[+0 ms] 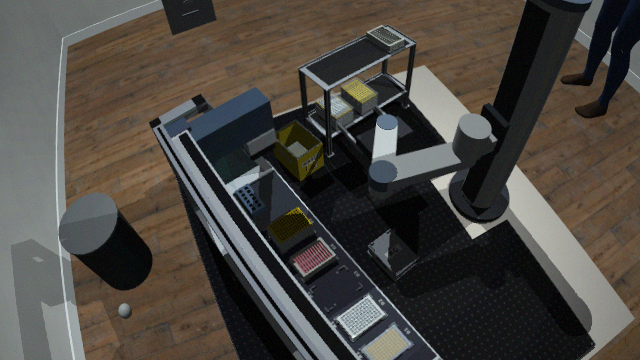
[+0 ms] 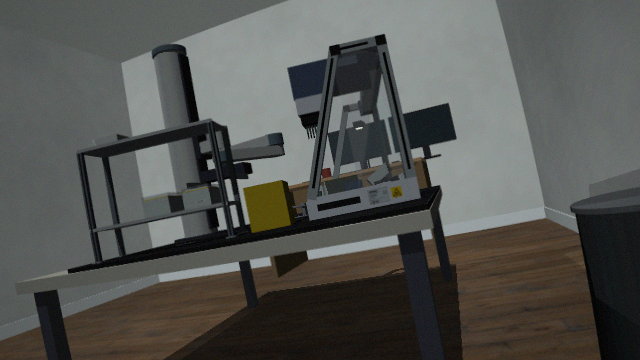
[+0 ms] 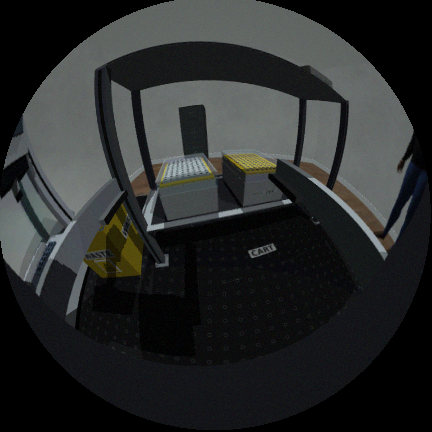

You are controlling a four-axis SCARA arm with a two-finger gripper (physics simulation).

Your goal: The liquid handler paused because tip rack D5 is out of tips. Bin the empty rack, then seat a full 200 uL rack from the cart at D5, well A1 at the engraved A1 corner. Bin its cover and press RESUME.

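Places are measured from the arm's base along level axes (x left, y back, z up), in metres.
Pixels of known places: gripper, between the fingertips: (image 1: 357,115) (image 2: 209,180) (image 3: 194,171); arm's base, origin of its link: (image 1: 478,194).
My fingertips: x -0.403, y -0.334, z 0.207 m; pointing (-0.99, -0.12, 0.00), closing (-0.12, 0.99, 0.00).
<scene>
For each thing: its top centre in the pictures, then the offset to it from my fingertips. "pt": a spot on its surface instead.
- cart, centre of its top: (image 3: 249,67) (image 2: 152,138) (image 1: 360,52) dx -0.147, dy +0.089, dz +0.161 m
- yellow rack with dark holes, centre of its top: (image 1: 289,224) (image 2: 340,178) dx +0.266, dy -0.387, dz -0.076 m
- pink rack, centre of its top: (image 1: 312,256) dx +0.388, dy -0.363, dz -0.105 m
- yellow waste bin, centre of its top: (image 3: 96,207) (image 2: 266,184) (image 1: 296,138) dx -0.048, dy -0.226, dz -0.059 m
- cart's corner post, a spot on its surface: (image 3: 102,125) pt dx -0.019, dy -0.104, dz +0.070 m
- pale rack, centre of its top: (image 2: 115,139) (image 1: 385,35) dx -0.177, dy +0.216, dz +0.187 m
- white plate, centre of its top: (image 1: 361,316) dx +0.631, dy -0.314, dz -0.122 m
- beige plate, centre of its top: (image 1: 387,346) dx +0.752, dy -0.290, dz -0.122 m
- box, centre of its top: (image 1: 393,250) (image 2: 295,204) dx +0.475, dy -0.112, dz -0.139 m
My gripper (image 1: 357,116) (image 3: 194,171) is open and empty, its fingers in front of the lower shelf of the cart (image 1: 350,62) (image 2: 86,200) (image 3: 200,65). On that shelf are a rack with a white-dotted top and yellow rim (image 1: 334,109) (image 3: 187,197), under a clear cover, and a rack with a yellow top (image 1: 359,95) (image 3: 255,187); their volume labels are not legible. A yellow rack with dark holes (image 1: 290,227) sits on the handler deck beyond the pink rack (image 1: 314,257). The yellow waste bin (image 1: 292,160) (image 2: 267,207) (image 3: 117,250) stands beside the cart; something pale shows inside. I cannot make out RESUME.
The cart's corner post (image 3: 102,125) stands between the bin and the racks. A pale rack (image 1: 386,37) lies on its top board. A white plate (image 1: 360,316) and a beige plate (image 1: 387,345) sit on the deck. A box (image 1: 392,252) lies on the black mat.
</scene>
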